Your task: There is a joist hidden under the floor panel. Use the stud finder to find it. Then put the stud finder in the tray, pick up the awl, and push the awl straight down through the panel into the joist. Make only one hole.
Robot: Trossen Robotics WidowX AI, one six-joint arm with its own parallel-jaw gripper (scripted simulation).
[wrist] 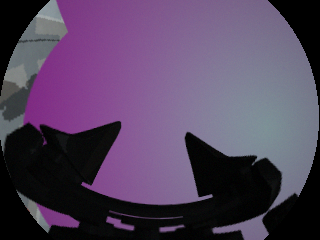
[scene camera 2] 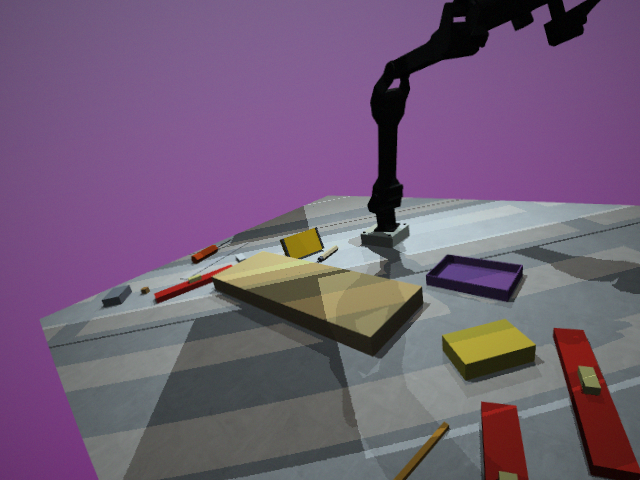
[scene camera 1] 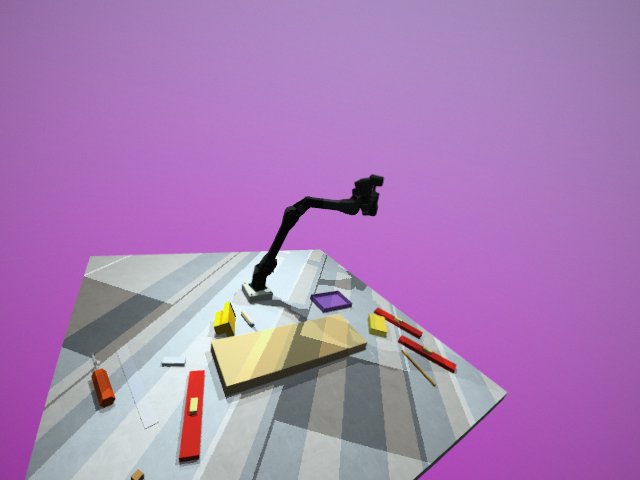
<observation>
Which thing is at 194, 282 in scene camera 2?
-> A red level.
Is my gripper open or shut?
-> Open.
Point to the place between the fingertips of my gripper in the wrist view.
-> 154, 130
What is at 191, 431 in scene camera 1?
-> A red level.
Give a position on a clear ruler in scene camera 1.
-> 148, 416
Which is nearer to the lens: the stud finder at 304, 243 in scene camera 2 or the yellow block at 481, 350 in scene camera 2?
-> The yellow block.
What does my gripper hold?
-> Nothing.
</observation>
